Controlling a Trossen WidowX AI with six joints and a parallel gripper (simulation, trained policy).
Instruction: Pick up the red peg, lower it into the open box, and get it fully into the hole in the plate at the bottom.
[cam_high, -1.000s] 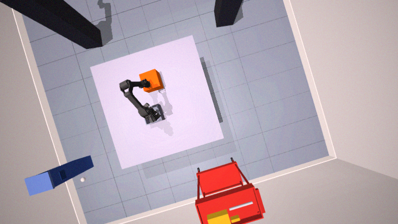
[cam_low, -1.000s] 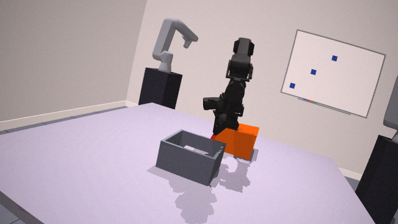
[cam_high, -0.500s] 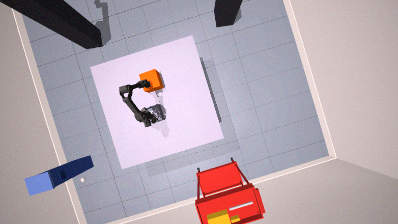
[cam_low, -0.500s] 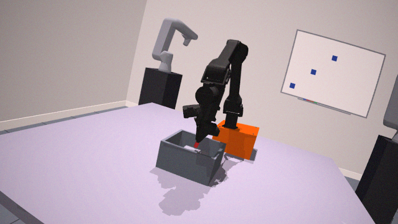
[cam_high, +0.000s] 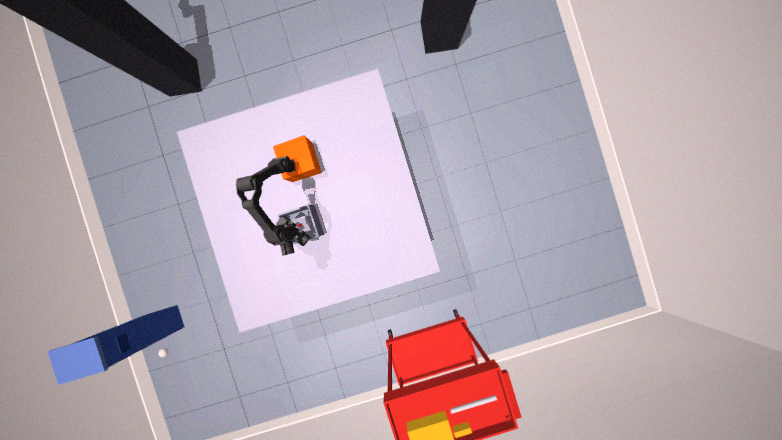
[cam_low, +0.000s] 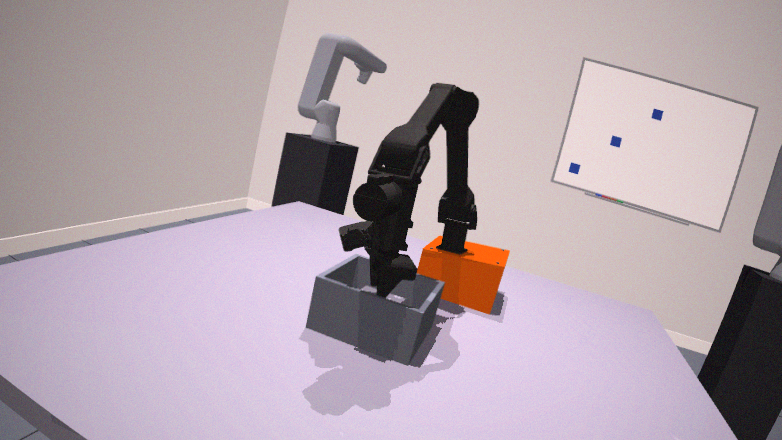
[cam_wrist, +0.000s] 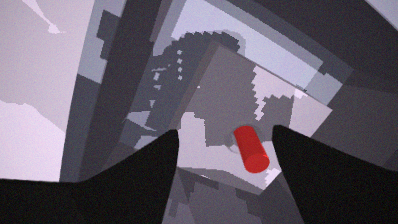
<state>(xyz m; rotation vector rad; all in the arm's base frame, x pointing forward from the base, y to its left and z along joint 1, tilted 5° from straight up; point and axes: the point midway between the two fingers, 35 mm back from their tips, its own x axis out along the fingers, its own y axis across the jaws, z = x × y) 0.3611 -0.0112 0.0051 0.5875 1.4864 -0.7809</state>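
The red peg lies 2 cm behind my gripper tip and 3 cm below it. Round my gripper tip: grey box 2 cm behind, 5 cm below.
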